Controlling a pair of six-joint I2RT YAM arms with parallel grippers.
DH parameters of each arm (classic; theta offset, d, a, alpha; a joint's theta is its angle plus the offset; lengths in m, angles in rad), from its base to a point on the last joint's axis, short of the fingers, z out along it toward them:
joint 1: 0 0.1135 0.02 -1.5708
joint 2: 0 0 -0.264 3.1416
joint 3: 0.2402 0 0.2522 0
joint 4: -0.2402 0 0.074 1.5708
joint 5: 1.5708 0 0 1.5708
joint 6: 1.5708 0.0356 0 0
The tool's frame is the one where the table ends.
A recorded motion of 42 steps. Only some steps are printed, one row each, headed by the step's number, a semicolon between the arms.
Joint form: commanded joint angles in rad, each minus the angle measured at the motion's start. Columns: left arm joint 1, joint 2, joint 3, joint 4, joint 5, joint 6; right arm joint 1, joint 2, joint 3, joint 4, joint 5, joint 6.
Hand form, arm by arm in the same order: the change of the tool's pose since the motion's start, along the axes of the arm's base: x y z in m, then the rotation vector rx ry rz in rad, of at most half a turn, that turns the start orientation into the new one. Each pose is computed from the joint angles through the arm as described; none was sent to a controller.
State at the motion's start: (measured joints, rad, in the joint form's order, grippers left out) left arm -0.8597 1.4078 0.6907 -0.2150 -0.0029 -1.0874; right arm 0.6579 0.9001 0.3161 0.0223 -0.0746 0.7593
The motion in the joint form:
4: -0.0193 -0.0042 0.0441 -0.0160 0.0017 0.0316; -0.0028 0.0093 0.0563 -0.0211 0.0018 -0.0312
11: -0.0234 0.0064 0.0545 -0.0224 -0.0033 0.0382; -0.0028 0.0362 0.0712 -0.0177 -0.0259 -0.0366
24: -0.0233 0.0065 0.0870 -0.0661 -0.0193 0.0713; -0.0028 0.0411 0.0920 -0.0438 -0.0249 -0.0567
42: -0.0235 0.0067 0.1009 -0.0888 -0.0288 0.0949; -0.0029 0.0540 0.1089 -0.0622 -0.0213 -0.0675
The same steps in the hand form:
4: 0.0005 -0.0088 0.0129 -0.0131 -0.0345 -0.0454; 0.0060 0.0039 0.0152 -0.0046 -0.0391 0.0119
11: 0.0012 -0.0111 0.0129 -0.0029 -0.0362 -0.0518; 0.0088 0.0072 0.0158 -0.0013 -0.0269 0.0384
24: 0.0031 -0.0125 0.0196 0.0272 -0.0533 -0.0686; 0.0101 0.0082 0.0195 -0.0202 -0.0307 0.0482
42: 0.0037 -0.0127 0.0222 0.0485 -0.0635 -0.0823; 0.0120 0.0095 0.0211 -0.0369 -0.0265 0.0511

